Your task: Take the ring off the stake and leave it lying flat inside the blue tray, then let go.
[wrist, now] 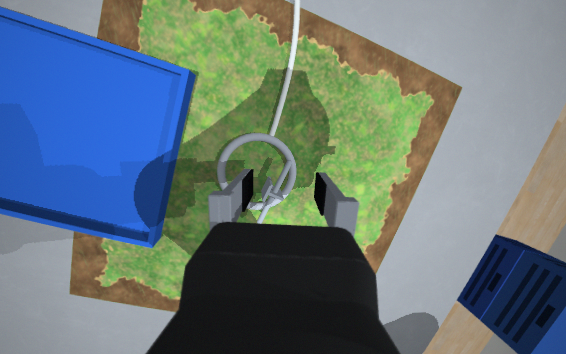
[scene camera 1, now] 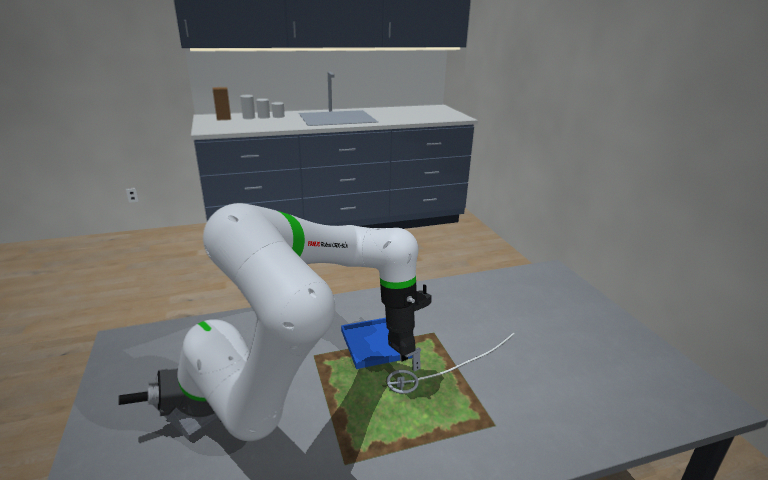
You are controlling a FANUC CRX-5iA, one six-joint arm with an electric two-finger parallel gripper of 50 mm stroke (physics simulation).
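Frame: origin at the arm's base, x ahead, y left, z up, level; millimetres.
Where they show: gripper, between the fingertips: (wrist: 284, 183) (scene camera 1: 410, 364).
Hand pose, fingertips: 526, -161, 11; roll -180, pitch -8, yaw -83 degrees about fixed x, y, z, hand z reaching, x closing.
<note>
Each offset is from my fingertips to the top centre of the thing, as dx, dy, dz. "pt": to the spot under its first point. Level surfaces: height alone.
A grey ring @[pt -30, -21, -70] (scene camera 1: 403, 392) (wrist: 257, 136) is low over the green patterned mat @[dz -76] (scene camera 1: 416, 416) (wrist: 375, 115). The grey stake @[-26, -1, -42] (scene camera 1: 400, 383) (wrist: 270, 192) shows within the ring's outline, with thin bars near the ring's lower edge in the wrist view. Whether the ring touches the mat is hard to tell. My gripper (scene camera 1: 410, 362) (wrist: 284, 183) is open and empty, above the stake and the ring's right part as the wrist view shows it. The blue tray @[+0, +205, -55] (scene camera 1: 349, 348) (wrist: 180, 125) is beside the ring, partly hidden behind my gripper in the scene view.
A white cord (scene camera 1: 470, 360) (wrist: 287, 82) runs from near the ring and rises toward its far end in the scene view. The grey table @[dz -77] (scene camera 1: 577, 362) surrounds the mat. A dark blue crate (wrist: 515, 290) shows past the table's edge in the wrist view.
</note>
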